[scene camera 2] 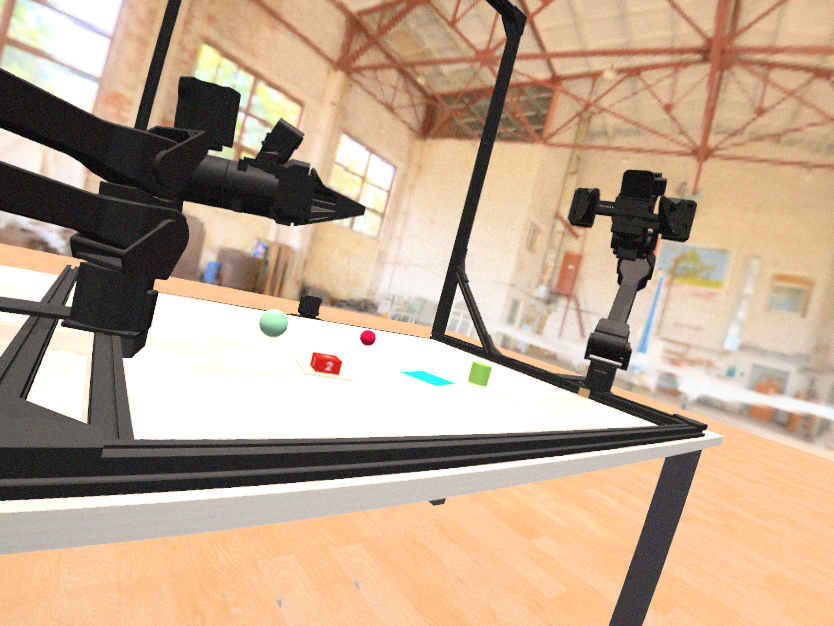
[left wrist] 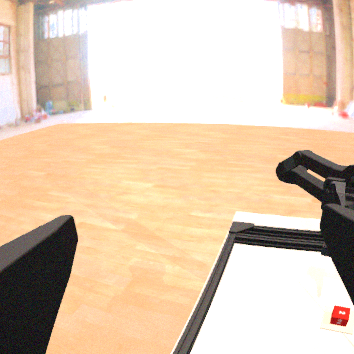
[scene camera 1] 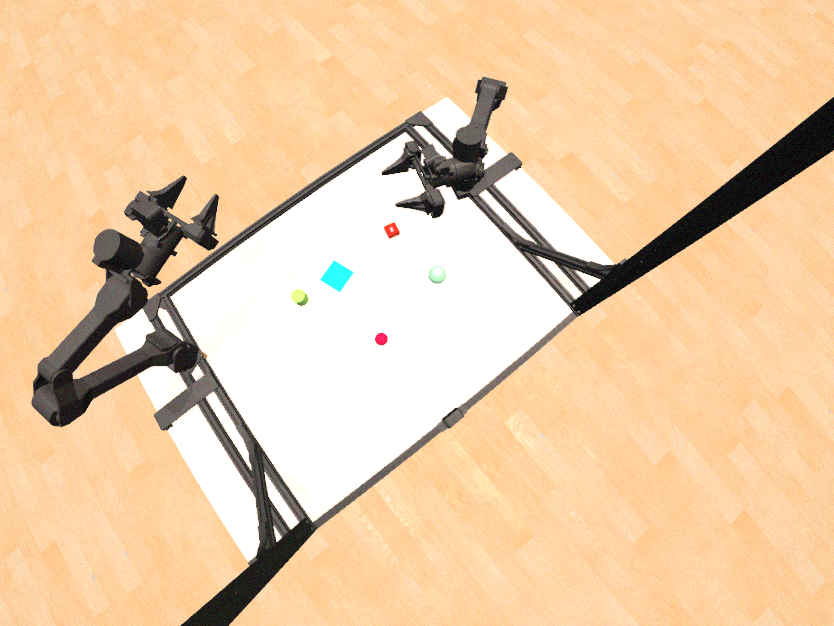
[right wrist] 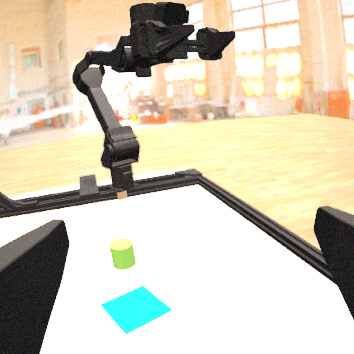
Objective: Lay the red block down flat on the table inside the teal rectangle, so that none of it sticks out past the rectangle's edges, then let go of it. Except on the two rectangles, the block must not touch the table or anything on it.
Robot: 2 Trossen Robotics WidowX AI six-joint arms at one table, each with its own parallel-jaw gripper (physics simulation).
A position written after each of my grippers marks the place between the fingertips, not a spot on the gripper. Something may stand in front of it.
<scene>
My left gripper (scene camera 2: 627, 194) is open, with nothing in its grasp. My right gripper (scene camera 2: 356, 213) is open, with nothing in its grasp. I also see a teal rectangle (right wrist: 137, 307).
My left gripper is seen too in the left wrist view (left wrist: 202, 223), in scene camera 1 (scene camera 1: 201, 185) and in the right wrist view (right wrist: 215, 30). My right gripper shows as well in scene camera 1 (scene camera 1: 388, 188) and in the right wrist view (right wrist: 194, 227).
</scene>
